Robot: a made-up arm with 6 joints.
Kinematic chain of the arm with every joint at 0, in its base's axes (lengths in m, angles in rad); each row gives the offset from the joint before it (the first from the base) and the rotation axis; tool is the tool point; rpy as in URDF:
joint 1: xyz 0 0 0.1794 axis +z
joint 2: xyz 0 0 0 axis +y
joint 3: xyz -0.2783 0 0.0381 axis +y
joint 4: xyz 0.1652 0 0.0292 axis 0.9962 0 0.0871
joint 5: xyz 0 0 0 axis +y
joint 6: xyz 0.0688 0 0.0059 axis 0.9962 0 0.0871
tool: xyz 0 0 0 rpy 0 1.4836 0
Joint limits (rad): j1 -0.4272..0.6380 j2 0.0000..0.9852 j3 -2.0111..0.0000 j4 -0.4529..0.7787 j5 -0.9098..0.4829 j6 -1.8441..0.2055
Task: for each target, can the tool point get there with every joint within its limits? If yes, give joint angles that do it. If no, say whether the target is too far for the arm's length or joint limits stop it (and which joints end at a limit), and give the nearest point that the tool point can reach.
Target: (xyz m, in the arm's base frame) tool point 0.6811 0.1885 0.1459
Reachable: no: too far | nearest point 0.0981 0.0271 0.3550 | short by 0.640 m
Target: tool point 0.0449 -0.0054 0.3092
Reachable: yes | joints -0.0866 0.7699 -0.2100 0.4077 -0.0568 -0.5418
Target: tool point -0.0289 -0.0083 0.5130
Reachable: yes | joints -0.2976 0.6018 -1.0174 0.6002 -0.4364 0.0031
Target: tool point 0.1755 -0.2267 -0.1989
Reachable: no: joint limits stop it (at a limit: joint 1, joint 2, joint 3, joint 4, joint 5) | nearest point -0.0315 -0.0409 0.2232 | short by 0.506 m
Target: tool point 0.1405 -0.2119 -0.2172
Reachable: no: joint limits stop it (at a limit: joint 1, joint 2, joint 3, joint 4, joint 5) | nearest point -0.0315 -0.0409 0.2232 | short by 0.503 m
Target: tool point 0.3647 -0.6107 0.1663
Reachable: no: too far | nearest point 0.0730 -0.0621 0.3518 | short by 0.648 m
